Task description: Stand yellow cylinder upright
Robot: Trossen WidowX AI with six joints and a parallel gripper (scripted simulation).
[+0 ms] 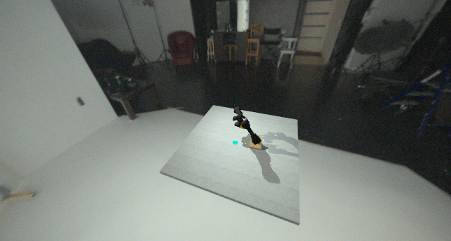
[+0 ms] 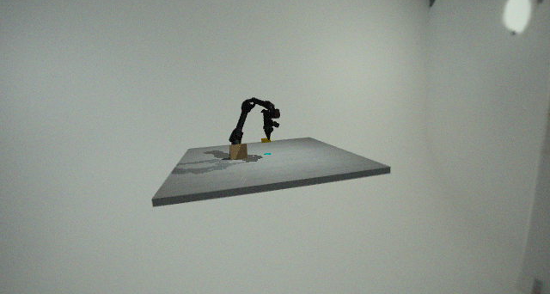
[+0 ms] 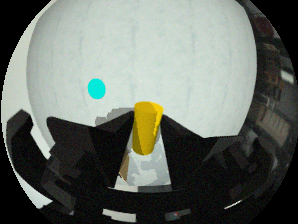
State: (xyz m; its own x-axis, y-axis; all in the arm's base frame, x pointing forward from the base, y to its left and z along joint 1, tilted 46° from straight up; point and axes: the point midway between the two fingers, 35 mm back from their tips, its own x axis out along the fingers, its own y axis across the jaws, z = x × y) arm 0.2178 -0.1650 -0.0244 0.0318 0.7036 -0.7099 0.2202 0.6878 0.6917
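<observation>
Now: gripper tip 3 cm short of the cyan circle, 14 cm to the right of it and 14 cm above it. Also, from my gripper tip: yellow tall cylinder 2 cm behind.
</observation>
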